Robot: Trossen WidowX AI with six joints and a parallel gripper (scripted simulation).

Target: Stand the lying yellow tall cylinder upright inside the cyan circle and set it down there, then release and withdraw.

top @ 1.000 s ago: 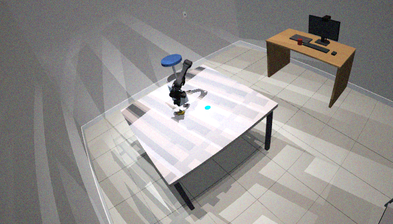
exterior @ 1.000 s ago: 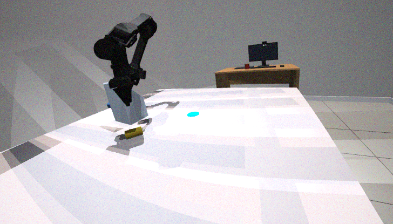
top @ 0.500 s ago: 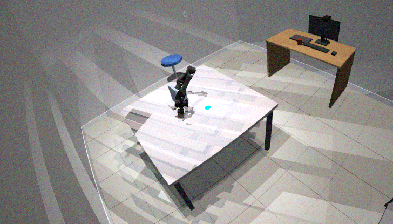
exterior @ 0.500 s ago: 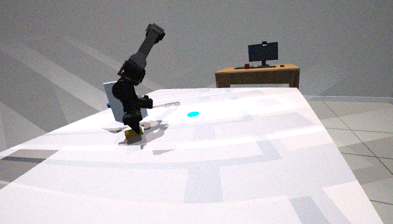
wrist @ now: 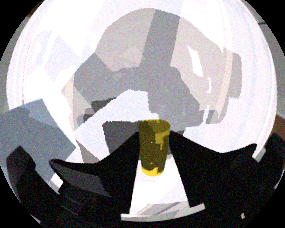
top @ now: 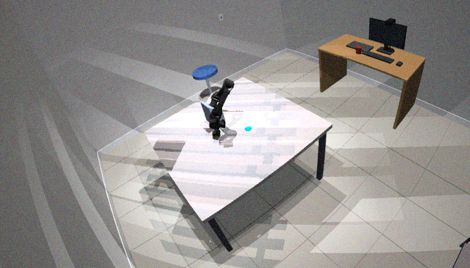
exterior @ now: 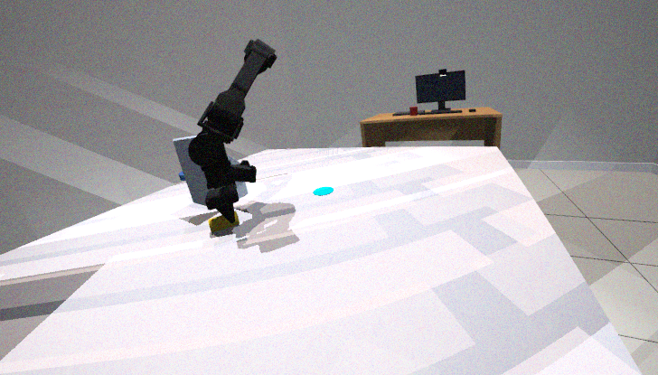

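Now: the cyan circle 23 cm to the left of my gripper tip, 12 cm ahead of it and 1 cm below it. Also, from my gripper tip: yellow tall cylinder 2 cm to the right, 1 cm behind.
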